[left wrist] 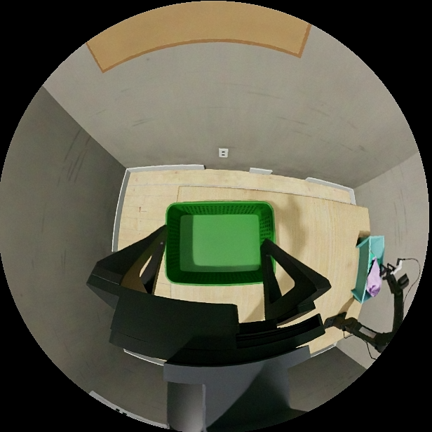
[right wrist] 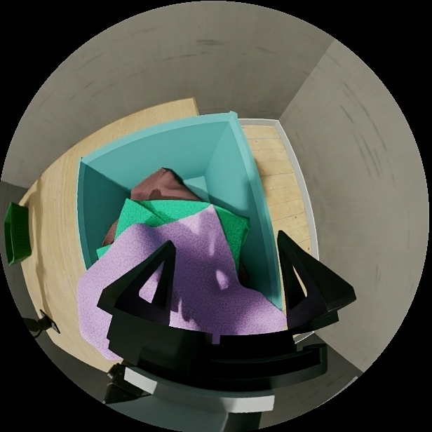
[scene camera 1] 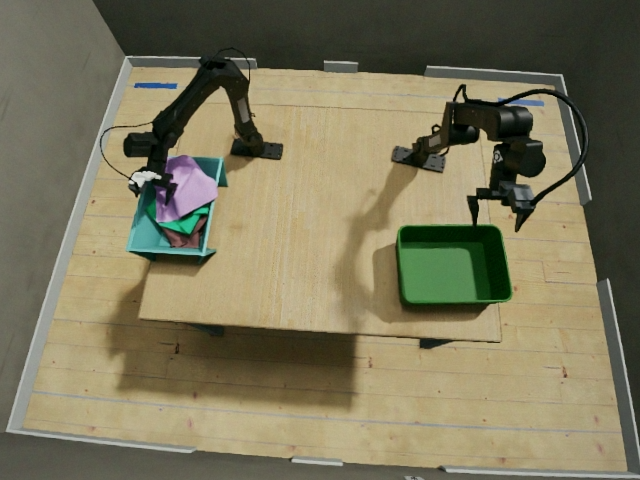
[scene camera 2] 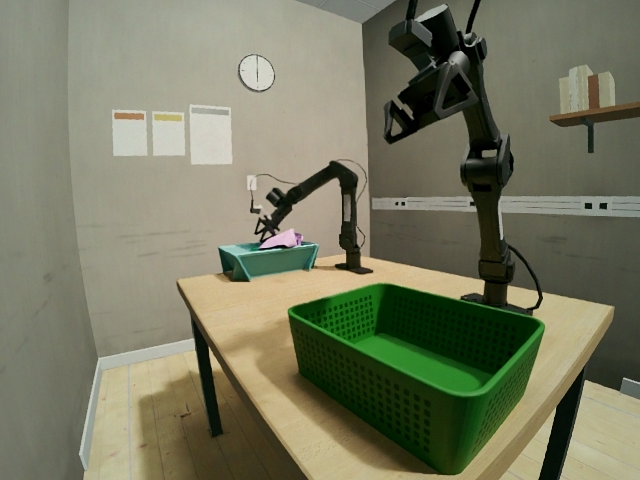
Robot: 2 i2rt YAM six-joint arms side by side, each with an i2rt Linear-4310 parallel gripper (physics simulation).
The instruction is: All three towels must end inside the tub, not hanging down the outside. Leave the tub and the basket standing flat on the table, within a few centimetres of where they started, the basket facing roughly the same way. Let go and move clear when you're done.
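Note:
The teal tub (scene camera 1: 165, 251) (scene camera 2: 279, 263) (right wrist: 160, 145) stands at the picture's left and holds the towels. The brown towel (scene camera 1: 186, 240) (right wrist: 162, 187) lies lowest, partly covered by the green towel (scene camera 1: 183, 225) (right wrist: 230, 217). The purple towel (scene camera 1: 191, 188) (scene camera 2: 281, 239) (right wrist: 200, 260) lies on top, and its edge covers part of the tub's rim on the basket's side. My right gripper (scene camera 1: 152, 192) (right wrist: 222, 240) is open above the tub's far side rim, with one finger over the purple towel. The green basket (scene camera 1: 454, 301) (scene camera 2: 361, 366) (left wrist: 220, 206) is empty. My left gripper (scene camera 1: 496, 227) (left wrist: 217, 236) is open, high over the basket's back edge.
The wooden table (scene camera 1: 299, 232) (scene camera 2: 248, 299) carries both containers and both arm bases. A wall stands beyond the tub. A shelf with books (scene camera 2: 594, 112) is on the wall at the upper right in scene camera 2.

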